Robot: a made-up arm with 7 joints.
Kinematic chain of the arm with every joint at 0, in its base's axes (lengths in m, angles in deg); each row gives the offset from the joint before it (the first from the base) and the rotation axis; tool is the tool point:
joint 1: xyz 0 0.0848 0 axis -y
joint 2: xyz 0 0.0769 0 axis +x
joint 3: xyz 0 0 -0.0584 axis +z
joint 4: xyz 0 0 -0.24 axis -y
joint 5: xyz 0 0 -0.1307 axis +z
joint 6: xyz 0 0 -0.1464 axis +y
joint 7: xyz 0 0 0 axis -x
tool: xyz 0 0 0
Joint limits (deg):
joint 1: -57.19..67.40
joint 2: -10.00..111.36
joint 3: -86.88..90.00
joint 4: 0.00..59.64
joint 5: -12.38..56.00
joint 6: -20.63..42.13
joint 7: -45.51..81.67
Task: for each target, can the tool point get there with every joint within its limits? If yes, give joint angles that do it. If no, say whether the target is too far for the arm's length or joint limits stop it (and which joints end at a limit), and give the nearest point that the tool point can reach.
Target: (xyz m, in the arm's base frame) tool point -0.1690 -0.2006 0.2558
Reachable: no: joint limits stop it (at a limit: joint 1, joint 2, joint 3, joint 4) | nearest point -0.3210 -0.1496 -0.2224 | short by 0.504 m
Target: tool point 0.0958 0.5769 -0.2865
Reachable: yes | joints -0.23 31.91 64.28 53.73 3.08 1.98 70.28
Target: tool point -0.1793 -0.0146 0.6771
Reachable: no: too far | nearest point -0.0979 0.4830 0.3696 | short by 0.591 m
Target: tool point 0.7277 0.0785 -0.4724
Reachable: no: too far | nearest point 0.4805 0.1068 -0.3119 | short by 0.296 m
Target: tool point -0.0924 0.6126 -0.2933
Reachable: yes | joints -26.95 39.07 72.33 37.00 -4.32 4.00 1.49
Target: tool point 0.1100 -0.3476 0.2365
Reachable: no: joint limits stop it (at a limit: joint 1, joint 2, joint 4) | nearest point 0.4071 -0.1232 -0.0497 | short by 0.470 m
